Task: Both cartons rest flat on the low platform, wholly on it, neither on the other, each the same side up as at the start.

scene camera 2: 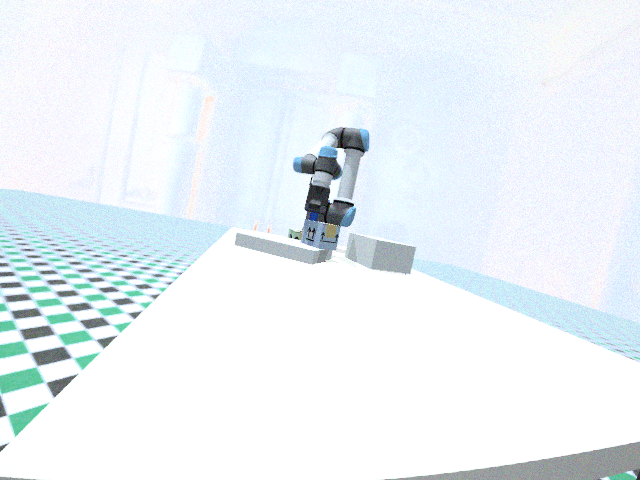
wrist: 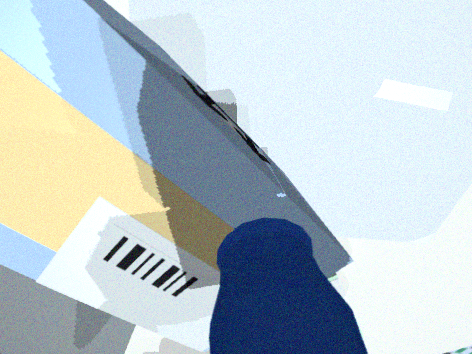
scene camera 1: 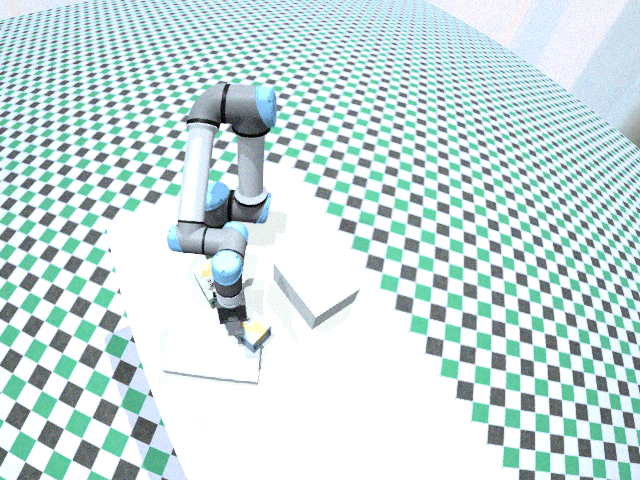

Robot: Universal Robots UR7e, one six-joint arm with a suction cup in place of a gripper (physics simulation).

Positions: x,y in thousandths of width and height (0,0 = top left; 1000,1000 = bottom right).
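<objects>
There's a carton that I can see in the wrist view (272,499), in scene camera 1 (399,691) and in scene camera 2 (502,491). I'm seeing a low white platform too, in scene camera 2 (434,511) as well as in scene camera 1 (310,722) and the wrist view (762,315). And a taller white block is there for me in scene camera 1 (498,597), in scene camera 2 (585,528) and in the wrist view (86,883).
</objects>
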